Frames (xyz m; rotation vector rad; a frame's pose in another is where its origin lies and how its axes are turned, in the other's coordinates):
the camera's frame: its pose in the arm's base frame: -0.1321 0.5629 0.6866 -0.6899 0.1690 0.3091
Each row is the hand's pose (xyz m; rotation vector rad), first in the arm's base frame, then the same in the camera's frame.
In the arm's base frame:
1: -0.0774 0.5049 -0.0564 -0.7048 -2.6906 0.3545
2: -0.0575 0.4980 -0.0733 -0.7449 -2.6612 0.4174
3: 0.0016 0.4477 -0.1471 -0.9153 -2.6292 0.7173
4: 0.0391 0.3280 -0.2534 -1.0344 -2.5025 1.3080
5: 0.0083 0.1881 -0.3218 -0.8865 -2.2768 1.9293
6: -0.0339 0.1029 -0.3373 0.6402 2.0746 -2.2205
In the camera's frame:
1: 0.2272 0.3839 -0.5995 -0.9206 -2.5274 -0.7024
2: 0.2487 0.3823 -0.6158 -0.9499 -2.5046 -0.6368
3: 0.3118 0.3700 -0.7015 -1.1355 -2.4872 -0.3425
4: 0.3473 0.3339 -0.8579 -1.2926 -2.4617 0.2384
5: 0.3044 0.2832 -1.0021 -1.2124 -2.4350 0.8720
6: 0.2496 0.2446 -1.0712 -1.0505 -2.4352 1.2465

